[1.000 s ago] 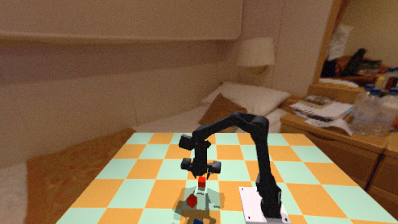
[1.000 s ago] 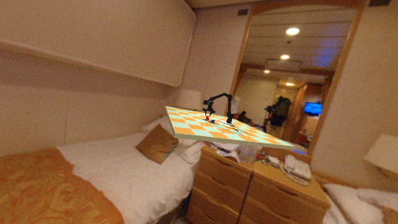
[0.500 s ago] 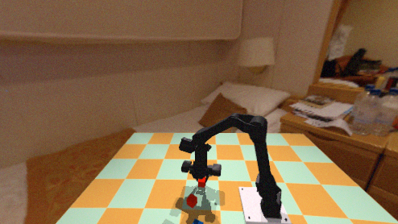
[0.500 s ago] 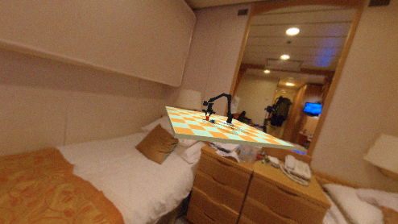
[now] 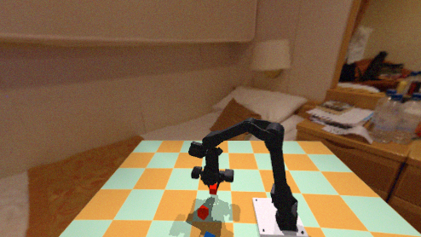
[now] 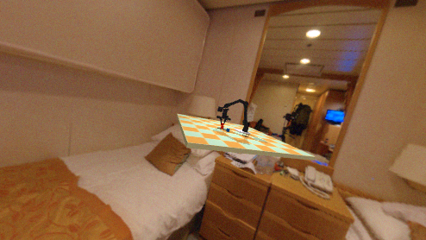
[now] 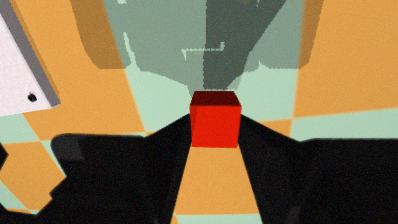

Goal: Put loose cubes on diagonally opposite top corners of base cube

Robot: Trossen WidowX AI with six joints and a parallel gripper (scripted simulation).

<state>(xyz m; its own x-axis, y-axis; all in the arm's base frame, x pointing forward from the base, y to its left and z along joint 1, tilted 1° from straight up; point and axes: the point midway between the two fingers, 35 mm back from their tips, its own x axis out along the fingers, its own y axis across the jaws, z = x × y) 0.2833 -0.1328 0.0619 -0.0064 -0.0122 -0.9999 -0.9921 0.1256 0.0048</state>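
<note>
My gripper tip is 22 cm to the right of the blue cube, 2 cm above it and 1 cm short of it.
</note>
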